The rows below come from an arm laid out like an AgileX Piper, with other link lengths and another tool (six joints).
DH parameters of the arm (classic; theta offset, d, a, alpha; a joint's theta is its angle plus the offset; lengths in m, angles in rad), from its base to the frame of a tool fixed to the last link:
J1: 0 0.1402 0 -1.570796
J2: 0.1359 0 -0.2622 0
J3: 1.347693 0 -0.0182 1.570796
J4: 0 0.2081 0 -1.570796
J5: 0 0 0 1.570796
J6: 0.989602 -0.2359 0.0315 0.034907
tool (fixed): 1.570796 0.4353 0 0
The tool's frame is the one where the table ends.
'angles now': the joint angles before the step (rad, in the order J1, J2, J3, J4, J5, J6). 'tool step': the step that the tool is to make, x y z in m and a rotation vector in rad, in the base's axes. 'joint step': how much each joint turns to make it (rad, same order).
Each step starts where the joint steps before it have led.
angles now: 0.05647 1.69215 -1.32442 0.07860 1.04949 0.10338
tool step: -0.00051 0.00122 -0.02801 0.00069 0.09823 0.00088
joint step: 0.00000 0.09555 0.00120 0.00718 0.00151 -0.00315
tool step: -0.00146 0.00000 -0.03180 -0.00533 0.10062 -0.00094
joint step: 0.00001 0.10880 0.00000 0.00071 -0.00807 0.00002
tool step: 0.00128 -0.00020 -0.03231 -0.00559 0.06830 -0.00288
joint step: -0.00001 0.10722 -0.00003 0.00000 -0.03883 -0.00001
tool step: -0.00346 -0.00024 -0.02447 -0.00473 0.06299 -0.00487
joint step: -0.00001 0.08166 0.00003 0.00000 -0.01886 0.00357
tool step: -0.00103 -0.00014 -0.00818 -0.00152 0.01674 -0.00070
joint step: -0.00001 0.02620 0.00107 0.00000 -0.01050 -0.00001
